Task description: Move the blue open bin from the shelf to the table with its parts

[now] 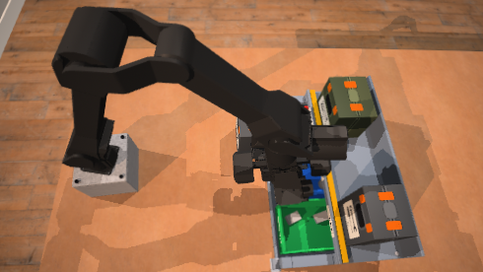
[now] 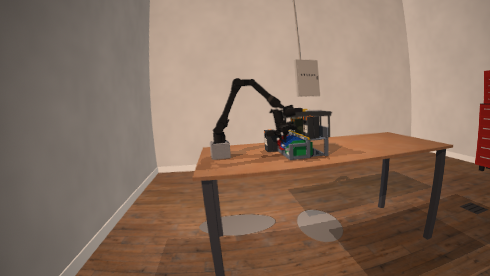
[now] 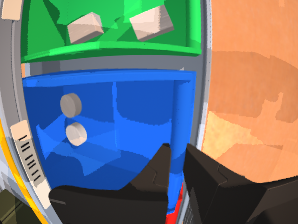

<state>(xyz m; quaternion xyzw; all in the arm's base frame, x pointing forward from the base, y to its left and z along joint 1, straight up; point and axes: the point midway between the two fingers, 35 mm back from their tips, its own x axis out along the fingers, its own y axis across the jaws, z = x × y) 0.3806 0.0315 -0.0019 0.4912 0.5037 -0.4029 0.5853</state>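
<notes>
My gripper is now 70 mm short of the blue open bin, 30 mm above it and 10 mm to the right of it. From my hand the other things lie so: red bin (120 mm to the left, 40 mm below, 40 mm ahead); green bin (100 mm to the right, 80 mm ahead, 40 mm below); yellow rail (90 mm ahead, 20 mm to the left, 20 mm above).
</notes>
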